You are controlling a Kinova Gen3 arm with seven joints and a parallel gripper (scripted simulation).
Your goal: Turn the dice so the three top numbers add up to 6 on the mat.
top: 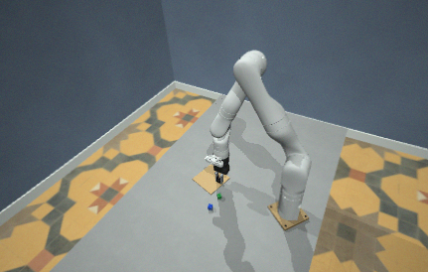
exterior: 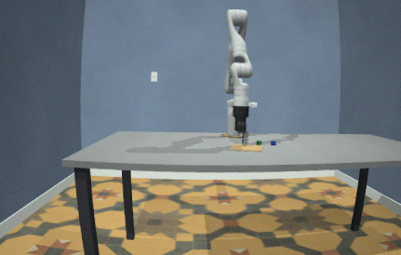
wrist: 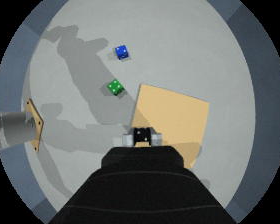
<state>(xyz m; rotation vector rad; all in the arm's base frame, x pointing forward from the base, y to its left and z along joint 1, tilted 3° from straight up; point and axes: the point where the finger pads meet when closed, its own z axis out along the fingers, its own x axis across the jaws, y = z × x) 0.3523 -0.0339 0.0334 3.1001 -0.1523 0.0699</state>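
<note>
The black die is 10 mm below my hand. Round my hand: blue die 20 mm behind, 150 mm to the left, 20 mm below; then green die 40 mm behind, 80 mm to the left, 20 mm below; then tan mat 50 mm ahead, 30 mm below.
</note>
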